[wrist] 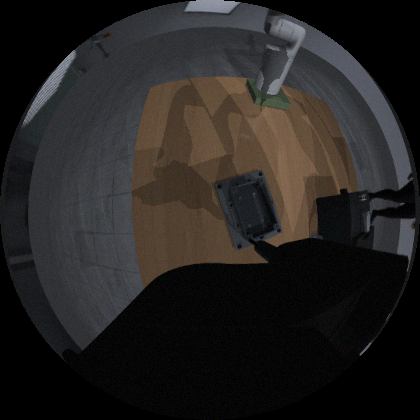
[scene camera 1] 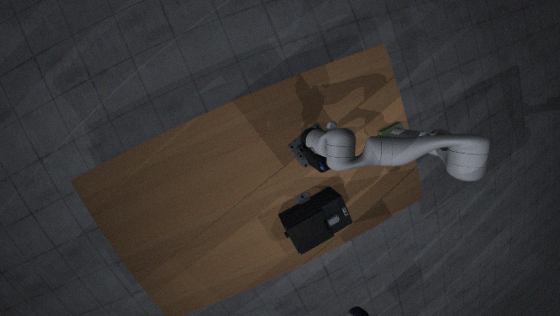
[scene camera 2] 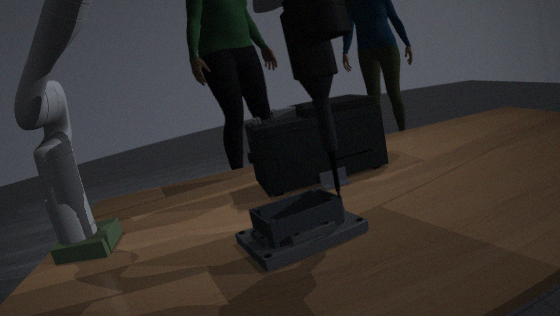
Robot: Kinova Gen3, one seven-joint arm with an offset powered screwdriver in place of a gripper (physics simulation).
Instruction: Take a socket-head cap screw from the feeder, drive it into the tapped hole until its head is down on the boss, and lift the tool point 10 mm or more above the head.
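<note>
The screwdriver [scene camera 2: 338,193] [wrist: 251,241] points down, its thin bit at the far right corner of the open box-shaped housing [scene camera 2: 307,220] in the scene camera 2 view. The tip is at or very close to the top of that corner boss; contact cannot be told. A screw at the tip, its head and the tapped hole are too small and dark to make out. The housing stands on a grey base plate [scene camera 1: 295,145] [scene camera 2: 300,246] [wrist: 225,201]. The black feeder [scene camera 1: 310,230] [scene camera 2: 295,155] [wrist: 332,215] stands apart from it. In the scene camera 1 view the arm hides the bit.
A small grey bracket [scene camera 1: 303,198] [scene camera 2: 330,179] is at the feeder's side facing the housing. The arm's green base block [scene camera 1: 390,129] [scene camera 2: 82,250] [wrist: 275,103] is on the wooden table [scene camera 1: 175,200]. Two people [scene camera 2: 225,30] [scene camera 2: 375,30] stand beyond the table.
</note>
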